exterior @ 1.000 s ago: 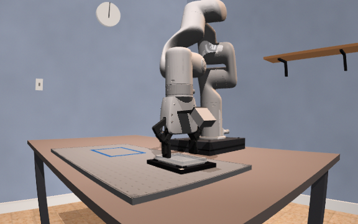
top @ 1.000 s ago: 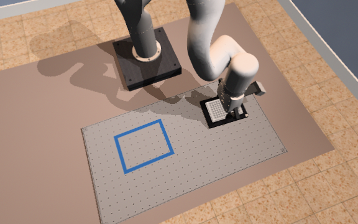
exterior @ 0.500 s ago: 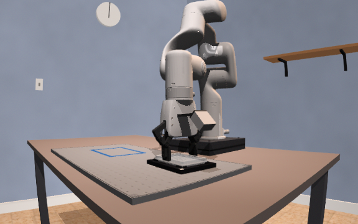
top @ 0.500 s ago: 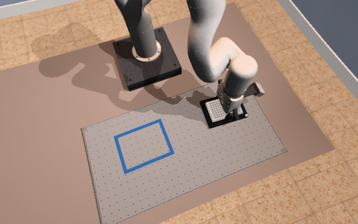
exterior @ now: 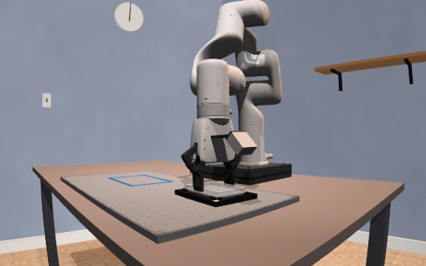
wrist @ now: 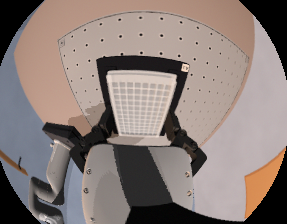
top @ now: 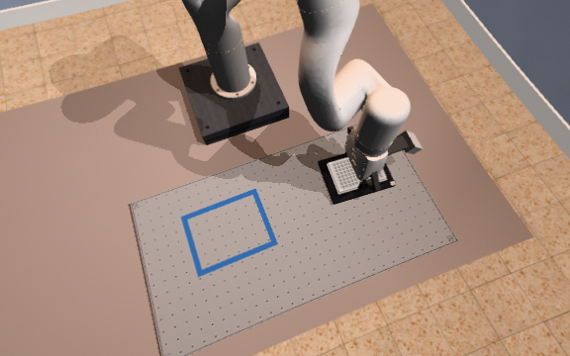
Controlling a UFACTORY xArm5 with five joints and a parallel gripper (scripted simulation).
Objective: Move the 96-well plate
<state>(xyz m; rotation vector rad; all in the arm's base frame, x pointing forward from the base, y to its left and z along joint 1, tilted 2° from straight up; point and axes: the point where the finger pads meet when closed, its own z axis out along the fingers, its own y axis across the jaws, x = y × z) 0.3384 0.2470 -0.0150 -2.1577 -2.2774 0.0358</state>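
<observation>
My gripper is now 1 cm above the 96-well plate. From my hand the other things lie so: black plate nest (2 cm below).
</observation>
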